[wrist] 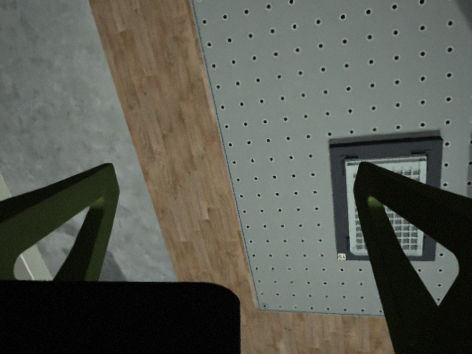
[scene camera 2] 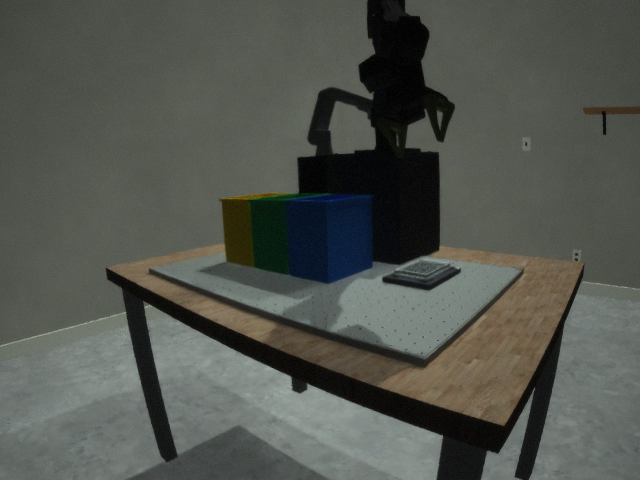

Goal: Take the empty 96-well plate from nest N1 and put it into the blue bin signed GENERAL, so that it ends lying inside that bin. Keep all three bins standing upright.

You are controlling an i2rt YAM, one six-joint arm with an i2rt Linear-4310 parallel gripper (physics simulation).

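Places are measured from the arm's base along level axes (x left, y back, z up), in centimetres.
Where they show: gripper, fingertip midpoint: (wrist: 236, 176) (scene camera 2: 419, 149); arm's base, origin of the base link: (scene camera 2: 386, 152).
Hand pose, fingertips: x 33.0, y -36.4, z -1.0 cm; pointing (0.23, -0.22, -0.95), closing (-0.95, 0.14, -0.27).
Each offset is from my fingertips to the top centre of the thing. Level surfaces: height alone.
The pale 96-well plate {dz -25.3, dx -8.9, dy +16.3 cm} (scene camera 2: 423, 267) (wrist: 410, 235) lies flat in the dark nest {dz -26.5, dx -8.9, dy +16.3 cm} (scene camera 2: 408, 281) (wrist: 340, 200) on the pegboard. A small tag at the nest's corner is too small to read. In the wrist view my right finger covers part of the plate. The blue bin {dz -10.0, dx -29.7, dy +8.1 cm} (scene camera 2: 348, 237) stands upright at the end of the bin row; no sign is legible on it. My gripper (scene camera 2: 420, 147) (wrist: 236, 176) is open and empty, high above the table. In the wrist view the plate lies right of the middle between my fingertips, under the right finger.
The green bin {dz -10.0, dx -42.8, dy +7.3 cm} (scene camera 2: 271, 235) and yellow bin {dz -10.0, dx -55.9, dy +6.5 cm} (scene camera 2: 237, 232) stand upright beside the blue one. A tall black pedestal (scene camera 2: 418, 206) stands behind the bins and nest. The grey pegboard {dz -28.0 cm} (scene camera 2: 403, 310) (wrist: 275, 65) lies on the wooden table {dz -29.3 cm} (scene camera 2: 480, 382) (wrist: 170, 150).
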